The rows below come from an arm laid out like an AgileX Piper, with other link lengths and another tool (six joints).
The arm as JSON. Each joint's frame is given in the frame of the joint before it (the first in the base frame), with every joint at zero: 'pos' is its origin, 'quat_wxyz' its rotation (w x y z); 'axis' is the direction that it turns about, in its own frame. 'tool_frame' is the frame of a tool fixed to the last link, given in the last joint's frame.
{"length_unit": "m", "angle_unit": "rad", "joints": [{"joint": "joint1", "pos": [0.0, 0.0, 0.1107], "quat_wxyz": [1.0, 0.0, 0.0, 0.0], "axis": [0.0, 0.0, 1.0]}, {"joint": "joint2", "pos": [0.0, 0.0, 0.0], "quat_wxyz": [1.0, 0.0, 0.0, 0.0], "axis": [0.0, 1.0, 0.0]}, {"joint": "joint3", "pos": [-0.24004, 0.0, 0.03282], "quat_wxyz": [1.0, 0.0, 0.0, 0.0], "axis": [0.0, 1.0, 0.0]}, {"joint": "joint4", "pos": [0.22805, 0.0, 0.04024], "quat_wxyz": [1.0, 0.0, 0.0, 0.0], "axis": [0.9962, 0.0, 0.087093]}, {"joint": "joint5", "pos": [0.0, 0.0, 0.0], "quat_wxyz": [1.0, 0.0, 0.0, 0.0], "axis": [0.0, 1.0, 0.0]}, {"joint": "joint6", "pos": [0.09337, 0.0, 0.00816], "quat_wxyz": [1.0, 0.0, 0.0, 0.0], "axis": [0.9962, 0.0, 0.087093]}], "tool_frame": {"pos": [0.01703, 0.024, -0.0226], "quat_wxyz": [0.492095, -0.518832, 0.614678, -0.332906]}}
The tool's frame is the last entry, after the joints.
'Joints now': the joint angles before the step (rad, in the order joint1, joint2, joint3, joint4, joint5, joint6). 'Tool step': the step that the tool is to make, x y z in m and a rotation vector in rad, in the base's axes. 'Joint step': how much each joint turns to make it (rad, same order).
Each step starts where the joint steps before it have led.
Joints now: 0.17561, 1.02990, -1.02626, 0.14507, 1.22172, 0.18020
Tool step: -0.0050, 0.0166, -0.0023, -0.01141, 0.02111, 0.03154
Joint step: 0.12711, 0.01060, -0.00016, -0.04833, 0.00126, 0.10176
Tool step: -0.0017, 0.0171, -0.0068, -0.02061, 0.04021, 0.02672
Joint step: 0.11644, 0.03937, -0.00095, -0.04241, -0.00024, 0.09523
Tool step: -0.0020, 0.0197, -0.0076, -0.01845, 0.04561, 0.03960
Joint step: 0.11094, 0.05551, -0.00877, -0.02232, -0.00080, 0.07595
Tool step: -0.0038, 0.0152, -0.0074, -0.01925, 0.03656, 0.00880
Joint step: 0.08662, 0.03954, 0.00006, -0.02213, -0.00004, 0.08265
